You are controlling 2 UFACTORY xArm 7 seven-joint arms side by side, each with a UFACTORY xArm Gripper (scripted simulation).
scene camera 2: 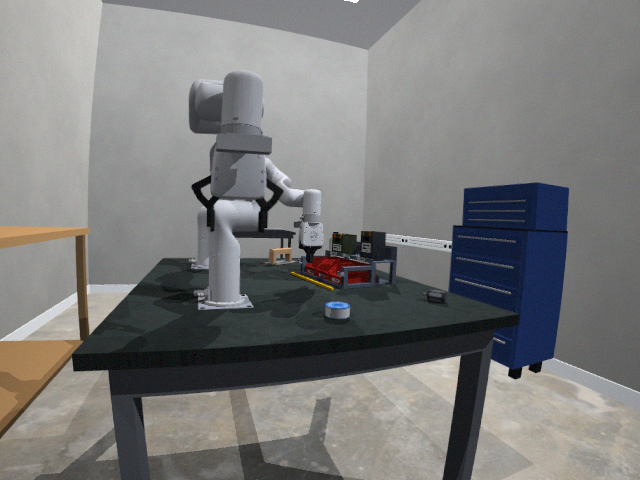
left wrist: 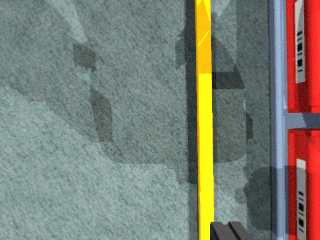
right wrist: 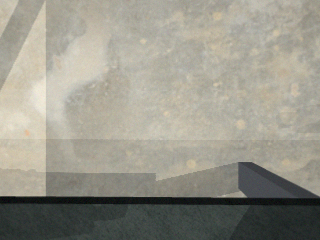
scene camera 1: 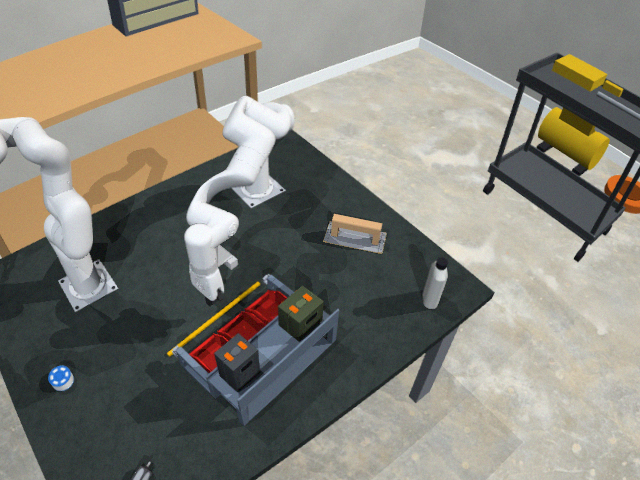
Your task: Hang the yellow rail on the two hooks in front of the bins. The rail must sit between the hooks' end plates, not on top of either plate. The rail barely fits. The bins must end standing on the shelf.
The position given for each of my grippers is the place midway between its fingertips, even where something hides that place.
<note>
In view: my left gripper (scene camera 1: pixel 212 302), my right gripper (scene camera 2: pixel 237 231), a grey-blue shelf (scene camera 1: pixel 273 343) and a white bottle (scene camera 1: pixel 437 277).
The grey-blue shelf shows as well in scene camera 2 (scene camera 2: pixel 390 251). The right wrist view misses the grey-blue shelf: it is out of frame. The left wrist view does not show the white bottle: it is out of frame.
</note>
